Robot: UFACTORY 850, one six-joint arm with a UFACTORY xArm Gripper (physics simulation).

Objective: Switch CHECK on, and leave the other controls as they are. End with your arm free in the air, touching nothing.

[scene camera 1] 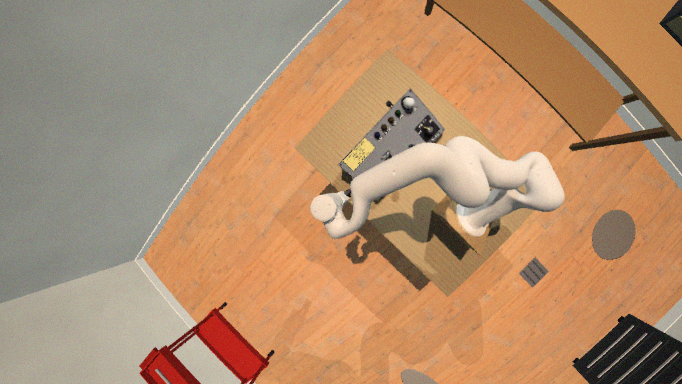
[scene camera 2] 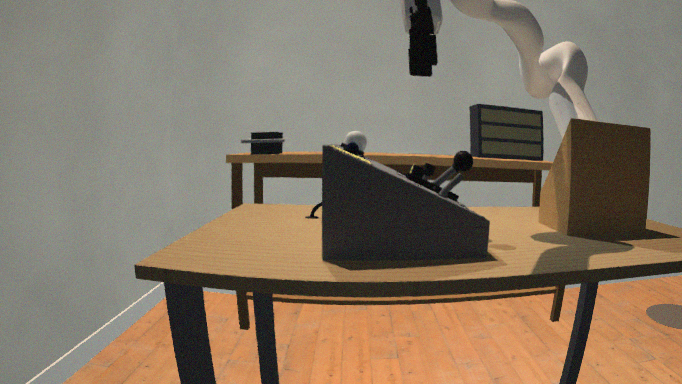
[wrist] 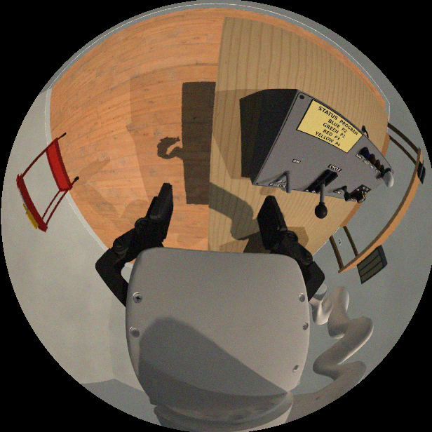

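Observation:
A grey sloped control panel (scene camera 1: 400, 139) (scene camera 2: 405, 225) (wrist: 280, 150) stands on the wooden table (scene camera 1: 340, 125) (scene camera 2: 270, 240) (wrist: 240, 60). In the wrist view a small bare toggle (wrist: 287, 183) stands at the panel's near left, below a label "ON"; the lettering at its base is too small to read, so I cannot tell whether it is CHECK. Right of it, under "CYCLE", is a lever with a black ball knob (wrist: 321, 210) (scene camera 2: 463, 161). My gripper (scene camera 2: 421, 74) (wrist: 218, 200) is open and empty, high above the panel's level and off its left end, touching nothing. The arm hides it in scene camera 1.
The panel also carries a yellow status card (scene camera 1: 359, 154) (wrist: 328, 126), a white dome (scene camera 1: 408, 102) (scene camera 2: 355, 140) (wrist: 388, 179) and a row of small dark lamps (scene camera 1: 391, 121). A brown block (scene camera 2: 607, 180) stands near the arm's base. A red cart (scene camera 1: 232, 345) (wrist: 60, 165) stands on the floor.

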